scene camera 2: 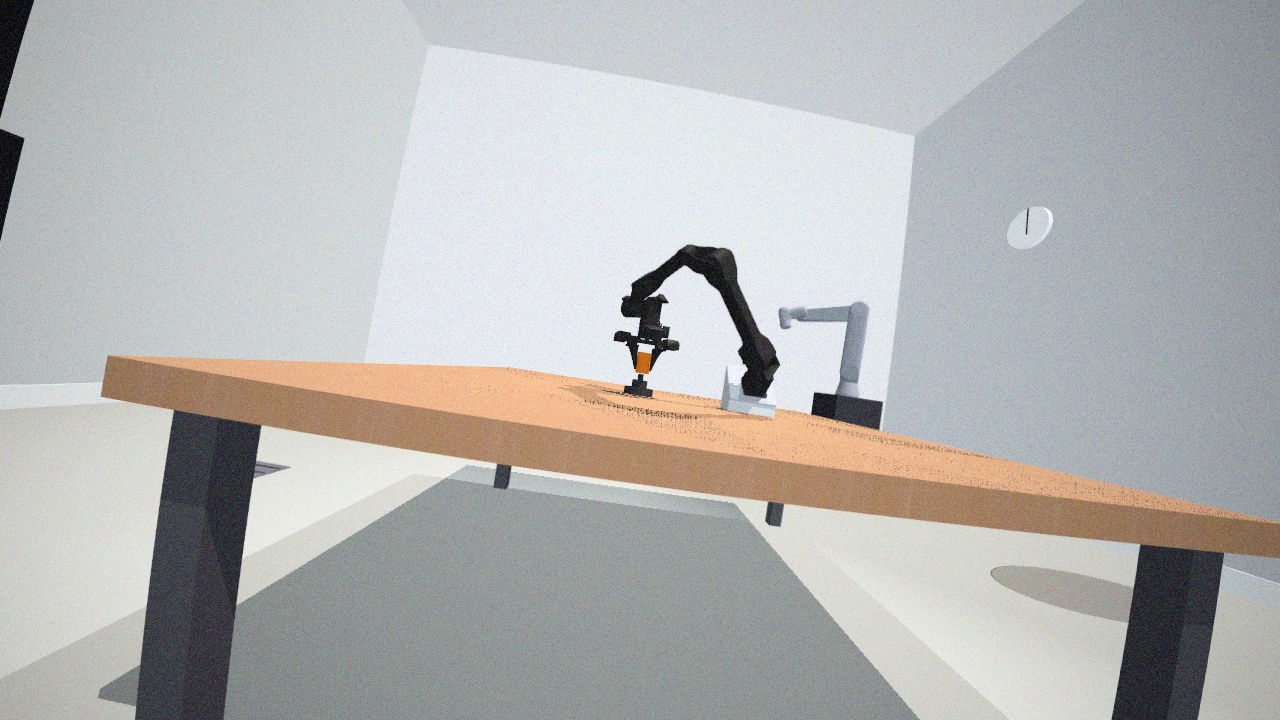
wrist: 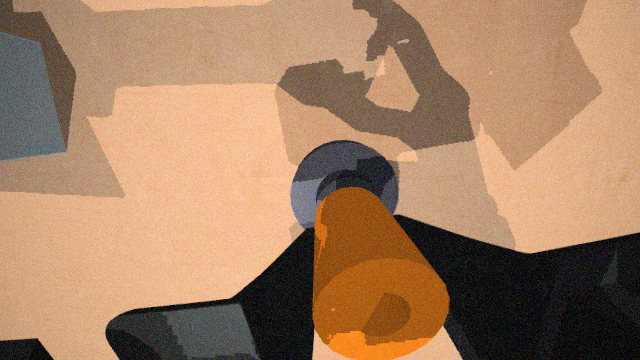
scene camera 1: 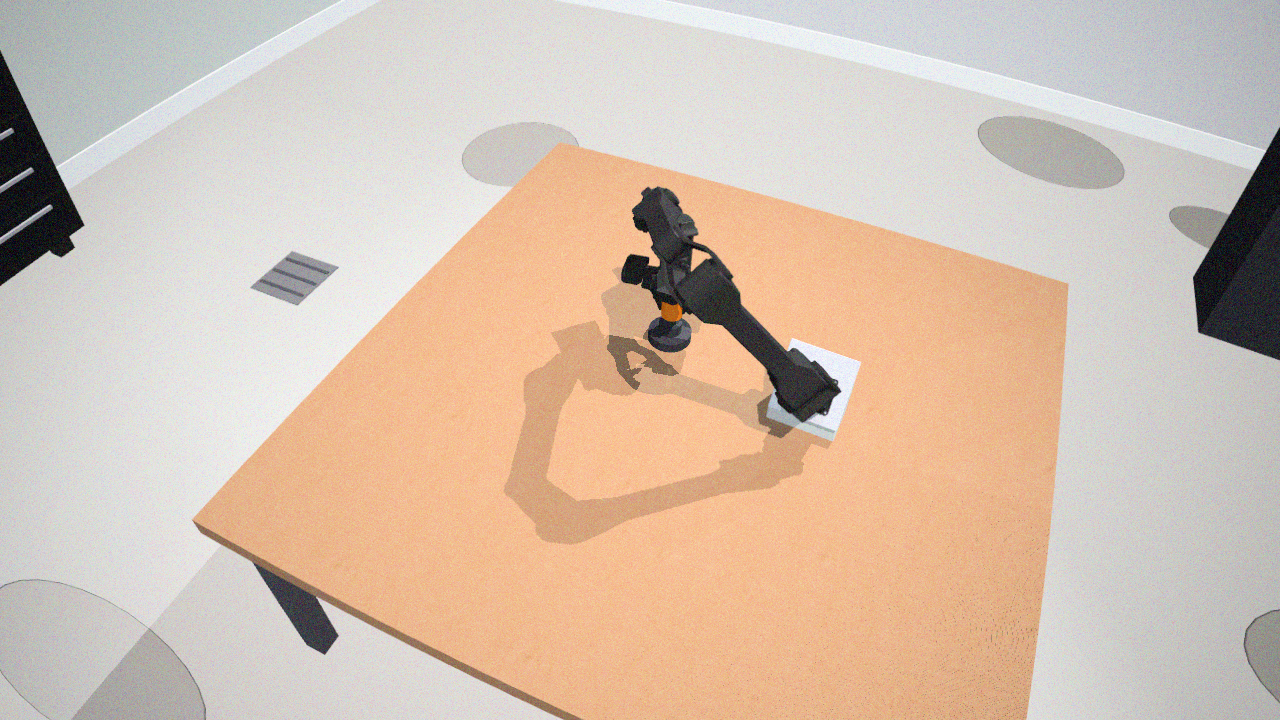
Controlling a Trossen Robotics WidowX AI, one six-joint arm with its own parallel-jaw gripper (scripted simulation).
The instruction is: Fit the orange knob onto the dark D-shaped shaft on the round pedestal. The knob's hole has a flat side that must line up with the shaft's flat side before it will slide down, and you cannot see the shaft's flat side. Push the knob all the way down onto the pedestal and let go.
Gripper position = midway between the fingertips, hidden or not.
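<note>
My gripper [scene camera 1: 672,310] [scene camera 2: 642,370] [wrist: 353,229], holding an orange knob [wrist: 371,285]. Pedestal in sight [scene camera 1: 666,336] [wrist: 338,164].
</note>
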